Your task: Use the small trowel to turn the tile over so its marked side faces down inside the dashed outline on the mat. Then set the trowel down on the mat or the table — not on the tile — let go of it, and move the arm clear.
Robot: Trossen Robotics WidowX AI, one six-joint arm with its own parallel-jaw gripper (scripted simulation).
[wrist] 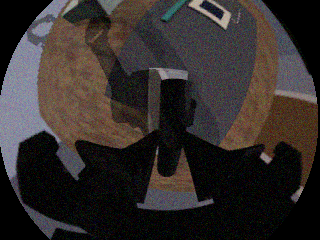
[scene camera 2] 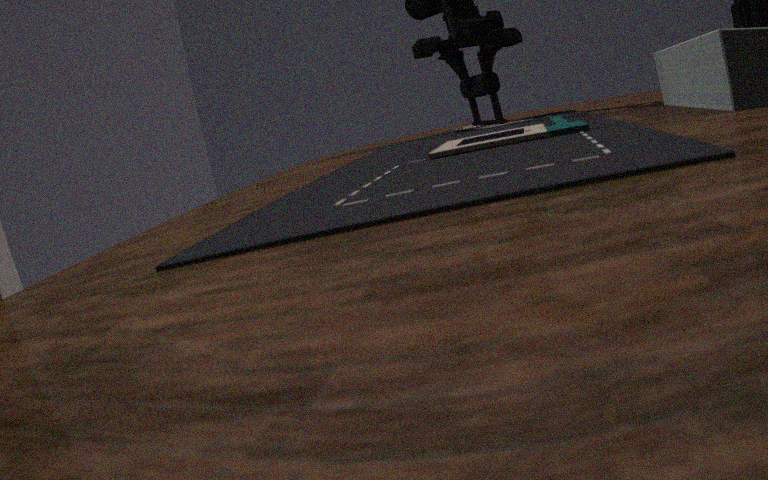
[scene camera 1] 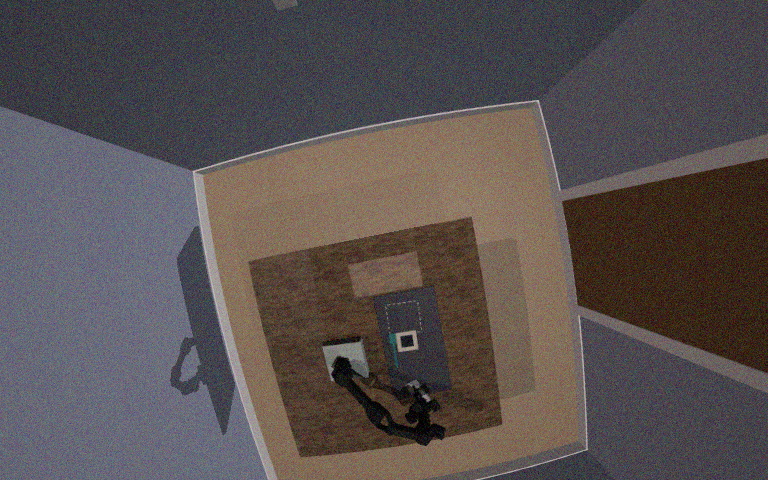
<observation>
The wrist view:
my gripper: 170,133
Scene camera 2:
my gripper: 479,89
tile: 491,139
</observation>
